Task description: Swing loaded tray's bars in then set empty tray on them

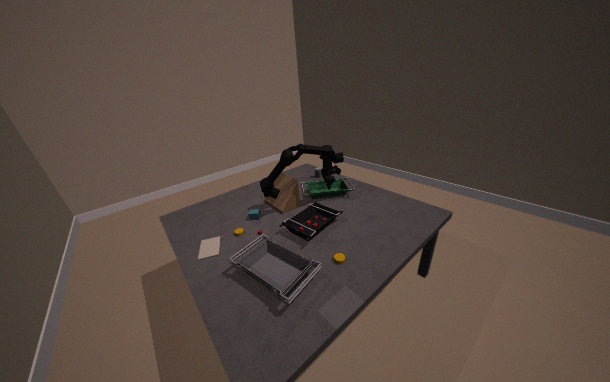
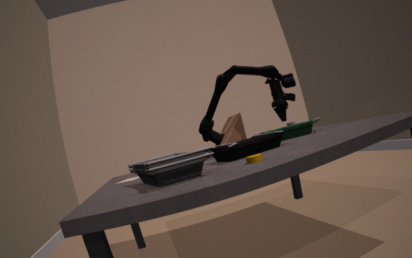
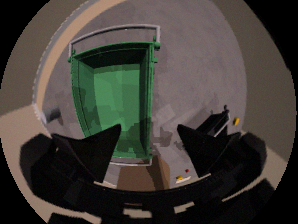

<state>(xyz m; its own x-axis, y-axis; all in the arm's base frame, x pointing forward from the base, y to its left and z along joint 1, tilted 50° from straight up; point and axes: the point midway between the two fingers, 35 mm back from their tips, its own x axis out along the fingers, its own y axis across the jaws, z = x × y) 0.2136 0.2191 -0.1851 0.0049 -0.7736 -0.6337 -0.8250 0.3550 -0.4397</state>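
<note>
My gripper tip is 70 mm past the green tray, 50 mm to the right of it and 50 mm above it. The rest, counted from my gripper tip: pale card (90 mm behind, 780 mm to the right, 90 mm below); then teal cube (170 mm behind, 470 mm to the right, 70 mm below); then grey cylinder (340 mm behind, 220 mm to the left, 60 mm below).
</note>
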